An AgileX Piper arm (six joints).
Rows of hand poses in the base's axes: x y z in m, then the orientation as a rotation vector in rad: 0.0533 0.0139 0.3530 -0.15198 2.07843 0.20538; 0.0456 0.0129 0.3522 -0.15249 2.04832 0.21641; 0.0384 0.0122 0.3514 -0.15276 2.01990 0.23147; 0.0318 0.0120 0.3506 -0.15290 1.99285 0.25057; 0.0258 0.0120 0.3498 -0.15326 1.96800 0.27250; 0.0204 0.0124 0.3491 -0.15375 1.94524 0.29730; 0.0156 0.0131 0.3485 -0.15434 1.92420 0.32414; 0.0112 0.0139 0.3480 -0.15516 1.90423 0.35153; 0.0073 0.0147 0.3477 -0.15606 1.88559 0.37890; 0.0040 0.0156 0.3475 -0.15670 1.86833 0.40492; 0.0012 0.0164 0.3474 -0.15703 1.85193 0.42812; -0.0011 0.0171 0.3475 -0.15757 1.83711 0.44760; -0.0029 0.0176 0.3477 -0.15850 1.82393 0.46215; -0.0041 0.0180 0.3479 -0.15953 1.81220 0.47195
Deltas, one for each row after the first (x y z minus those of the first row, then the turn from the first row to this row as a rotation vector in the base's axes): -0.0077 -0.0010 -0.0008 0.01101 -0.02863 0.00488; -0.0149 -0.0017 -0.0016 0.02490 -0.05505 0.01139; -0.0215 -0.0019 -0.0024 0.04168 -0.07952 0.01962; -0.0275 -0.0019 -0.0032 0.06026 -0.10132 0.02933; -0.0329 -0.0015 -0.0039 0.08071 -0.12049 0.04047; -0.0377 -0.0008 -0.0045 0.10249 -0.13745 0.05266; -0.0421 0.0000 -0.0050 0.12453 -0.15303 0.06535; -0.0460 0.0008 -0.0053 0.14644 -0.16706 0.07819; -0.0493 0.0017 -0.0055 0.16739 -0.17971 0.09031; -0.0521 0.0025 -0.0056 0.18638 -0.19178 0.10104; -0.0544 0.0032 -0.0055 0.20242 -0.20281 0.11032; -0.0562 0.0037 -0.0053 0.21452 -0.21305 0.11773; -0.0574 0.0041 -0.0051 0.22295 -0.22271 0.12312
